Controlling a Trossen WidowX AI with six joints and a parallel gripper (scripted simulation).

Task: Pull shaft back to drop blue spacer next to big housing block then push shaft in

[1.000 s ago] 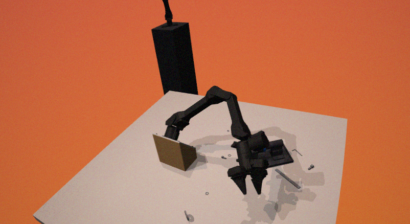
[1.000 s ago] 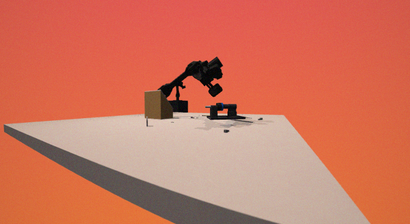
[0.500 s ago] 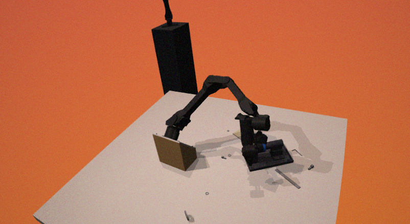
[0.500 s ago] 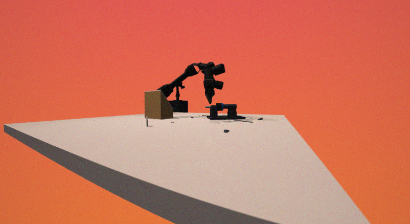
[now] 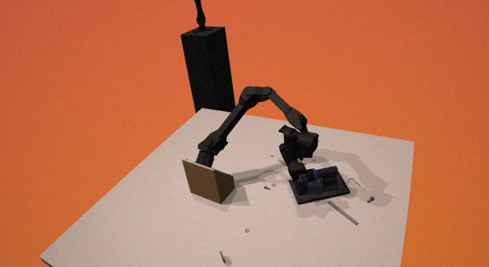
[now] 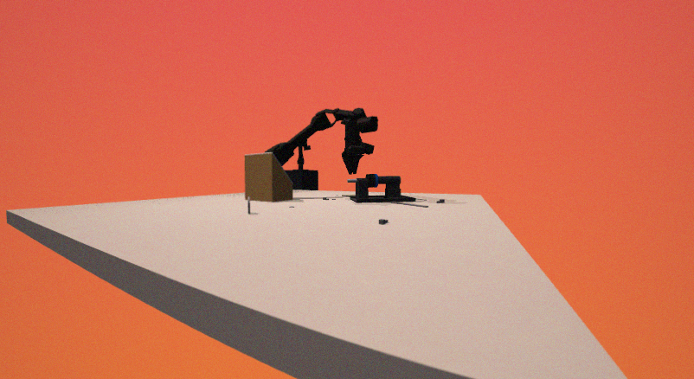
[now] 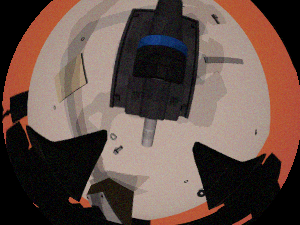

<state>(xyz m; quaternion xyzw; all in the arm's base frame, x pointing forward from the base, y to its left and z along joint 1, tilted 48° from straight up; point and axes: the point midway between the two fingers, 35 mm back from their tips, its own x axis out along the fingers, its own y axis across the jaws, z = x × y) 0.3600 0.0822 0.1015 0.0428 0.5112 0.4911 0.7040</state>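
Right now the grey shaft is 50 mm ahead of my gripper tip, 40 mm to the left of it and 30 mm below it. From my gripper tip the other things lie so: grey bar (230 mm ahead, 100 mm below, 20 mm to the right); hex key (210 mm ahead, 180 mm to the left, 100 mm below); blue spacer (70 mm ahead, 60 mm to the left, 30 mm below).
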